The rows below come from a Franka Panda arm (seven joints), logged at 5 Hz.
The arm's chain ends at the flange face. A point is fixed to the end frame.
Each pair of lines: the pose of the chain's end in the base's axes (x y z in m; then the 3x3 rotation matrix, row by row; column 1 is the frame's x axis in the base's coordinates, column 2 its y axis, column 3 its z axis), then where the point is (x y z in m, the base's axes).
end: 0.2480 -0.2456 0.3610; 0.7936 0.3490 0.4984; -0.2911 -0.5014 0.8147; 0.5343 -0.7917 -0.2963
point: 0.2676 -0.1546 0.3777
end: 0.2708 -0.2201 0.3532; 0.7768 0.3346 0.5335; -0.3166 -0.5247 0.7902; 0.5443 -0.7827 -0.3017
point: 0.2940 -0.1298 0.3690
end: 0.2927 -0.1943 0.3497; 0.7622 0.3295 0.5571; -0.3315 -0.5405 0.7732; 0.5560 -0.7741 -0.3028
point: 0.3181 -0.1044 0.3649
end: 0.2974 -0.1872 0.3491; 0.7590 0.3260 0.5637; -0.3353 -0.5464 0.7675; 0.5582 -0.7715 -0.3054
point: 0.3235 -0.0975 0.3640
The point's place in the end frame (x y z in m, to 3 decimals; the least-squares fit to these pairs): -0.002 -0.052 0.079
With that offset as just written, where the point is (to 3 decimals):
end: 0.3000 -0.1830 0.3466; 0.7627 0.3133 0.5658; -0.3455 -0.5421 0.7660; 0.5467 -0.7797 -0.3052
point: 0.327 -0.094 0.362
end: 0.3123 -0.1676 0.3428; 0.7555 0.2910 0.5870; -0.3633 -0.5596 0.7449; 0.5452 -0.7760 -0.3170
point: 0.342 -0.079 0.357
